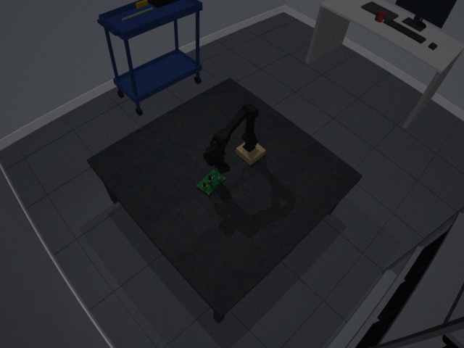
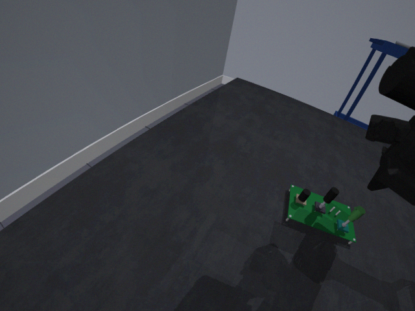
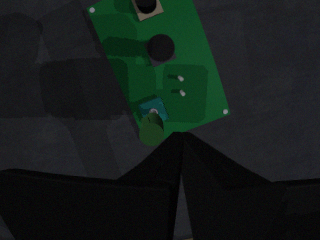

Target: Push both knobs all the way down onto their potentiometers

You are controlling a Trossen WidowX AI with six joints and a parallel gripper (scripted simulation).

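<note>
The green knob lies 1 cm behind my gripper tip, 2 cm to the left of it and 5 cm below it. From my gripper tip the other things lie so: black knob (5 cm ahead, 6 cm below).
</note>
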